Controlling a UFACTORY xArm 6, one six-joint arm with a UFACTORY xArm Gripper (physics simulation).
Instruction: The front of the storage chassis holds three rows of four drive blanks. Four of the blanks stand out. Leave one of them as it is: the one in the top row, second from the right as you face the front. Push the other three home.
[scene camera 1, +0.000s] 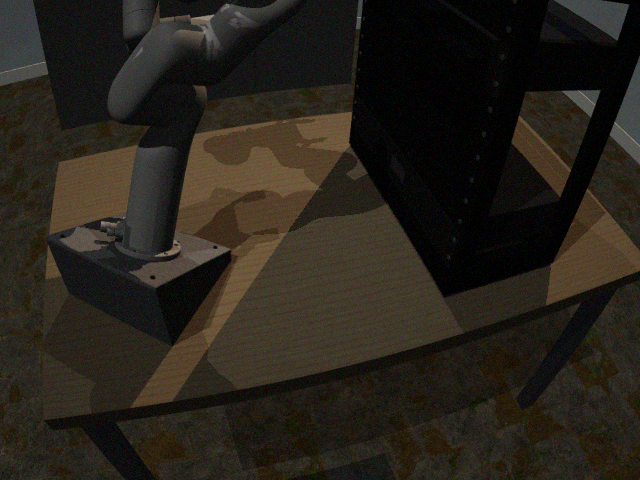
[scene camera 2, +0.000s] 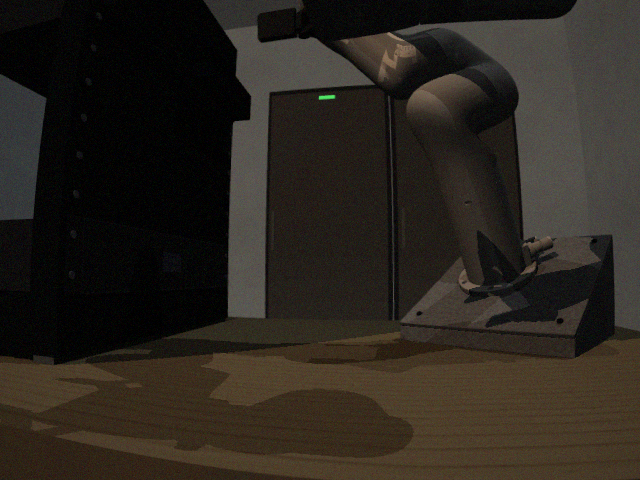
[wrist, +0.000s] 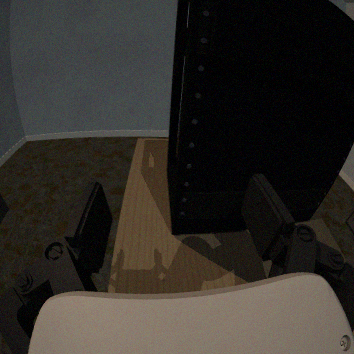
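Where they show: gripper, fingertip midpoint: (scene camera 2: 243, 5) (wrist: 176, 197); arm's base at its link origin: (scene camera 1: 147, 247) (scene camera 2: 498, 275).
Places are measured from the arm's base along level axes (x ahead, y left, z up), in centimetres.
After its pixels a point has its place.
Note:
The tall black rack (scene camera 1: 478, 149) @(x 51.7, y -14.5, z 23.3 cm) (scene camera 2: 54, 206) @(x 51.1, y 33.6, z 7.1 cm) (wrist: 187, 175) @(x 50.1, y 31.5, z 10.8 cm) stands on the table. Its front is so dark that the storage chassis, its rows and the drive blanks cannot be made out, nor which blanks stand out. My gripper (wrist: 176, 197) @(x 29.1, y 35.9, z 24.8 cm) is open and empty, with one dark finger at each side of the wrist view and the rack beyond them. In the scene camera 2 view, part of the gripper (scene camera 2: 277, 24) shows at the top, high above the table and apart from the rack, to the right of its front. The gripper does not show in the scene camera 1 view.
The wooden table (scene camera 1: 330, 289) @(x 32.0, y -9.1, z -9.7 cm) (scene camera 2: 465, 413) @(x 11.0, y 37.7, z -9.7 cm) (wrist: 137, 215) @(x 57.1, y 43.5, z -9.7 cm) carries the rack and the arm's wedge-shaped base (scene camera 1: 118, 273) @(x -4.6, y -10.5, z 5.8 cm) (scene camera 2: 537, 289) @(x -3.9, y 7.7, z -2.0 cm). A dark block (scene camera 2: 241, 103) @(x 46.4, y -7.8, z 34.8 cm) juts out at the rack's right edge. Dark double doors (scene camera 2: 328, 206) stand behind. Arm shadows fall across the table.

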